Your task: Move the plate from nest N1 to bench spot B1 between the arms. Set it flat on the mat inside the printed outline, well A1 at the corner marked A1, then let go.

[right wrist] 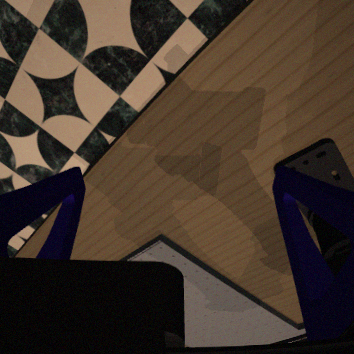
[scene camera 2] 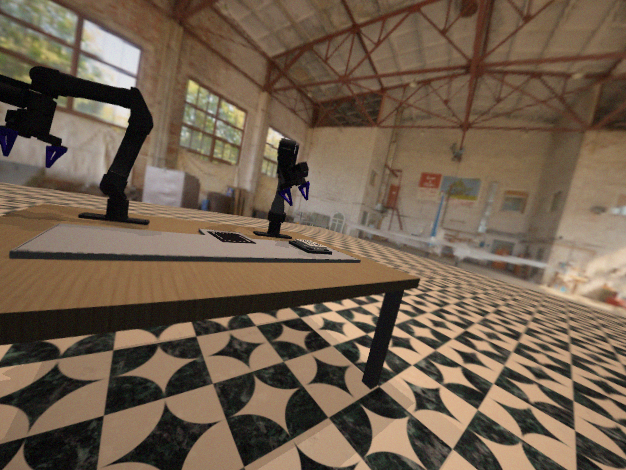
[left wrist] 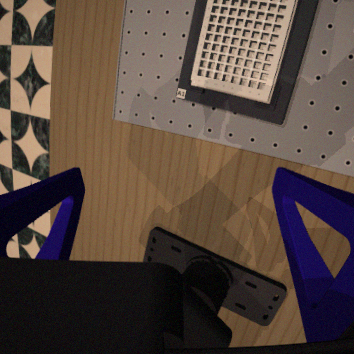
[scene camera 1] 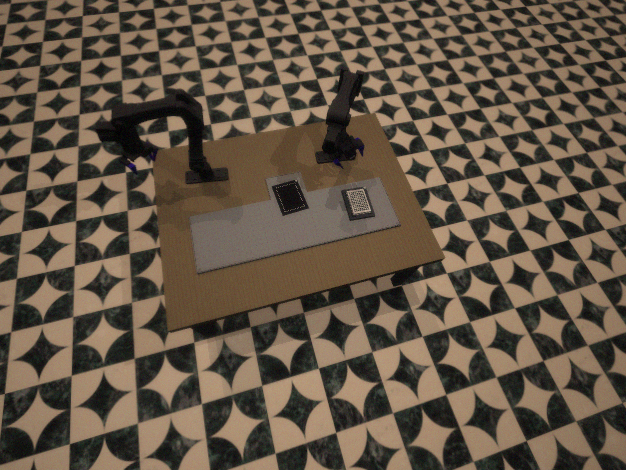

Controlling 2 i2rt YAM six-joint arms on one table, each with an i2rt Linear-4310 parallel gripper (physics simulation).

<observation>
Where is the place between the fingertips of my right gripper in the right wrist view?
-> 178,176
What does my right gripper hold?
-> Nothing.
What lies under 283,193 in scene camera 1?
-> A black outlined pad.
</observation>
